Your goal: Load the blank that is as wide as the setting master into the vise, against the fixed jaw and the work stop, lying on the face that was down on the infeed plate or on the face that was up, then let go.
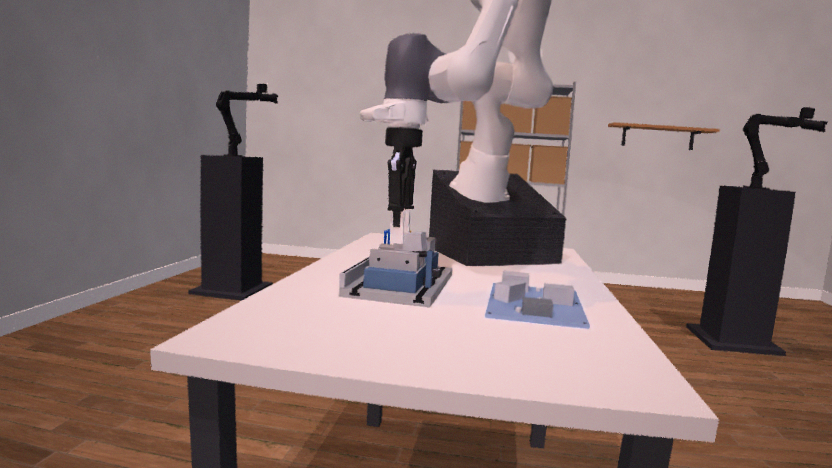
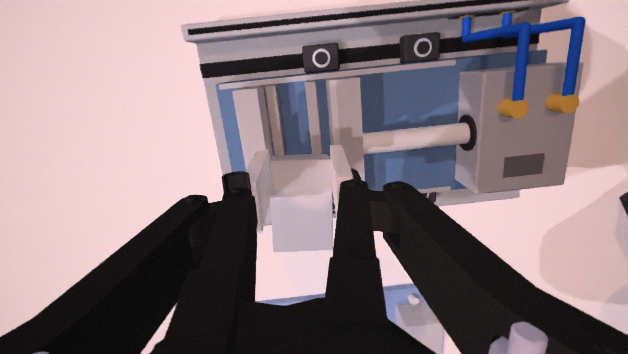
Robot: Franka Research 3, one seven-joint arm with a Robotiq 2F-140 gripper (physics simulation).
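A light grey blank (image 1: 414, 240) (image 2: 301, 222) is held between the finger pads of my gripper (image 1: 401, 224) (image 2: 300, 166), which is shut on it. The blank is over the near side of the vise (image 1: 393, 279), in line with the gap between the fixed jaw (image 2: 248, 117) and the moving jaw (image 2: 346, 112). The near ends of the jaws are hidden behind the blank and pads; contact with the vise cannot be told. A blue upright (image 1: 429, 268) stands at the vise's side. The setting master cannot be told apart for certain.
The blue infeed plate (image 1: 505, 317) (image 2: 393, 300) carries several grey blocks, one of them darker (image 1: 536, 306). The vise's grey cylinder block (image 2: 520, 130) has blue hoses (image 2: 521, 65) rising from it. The robot's black base (image 1: 500, 232) stands behind the table.
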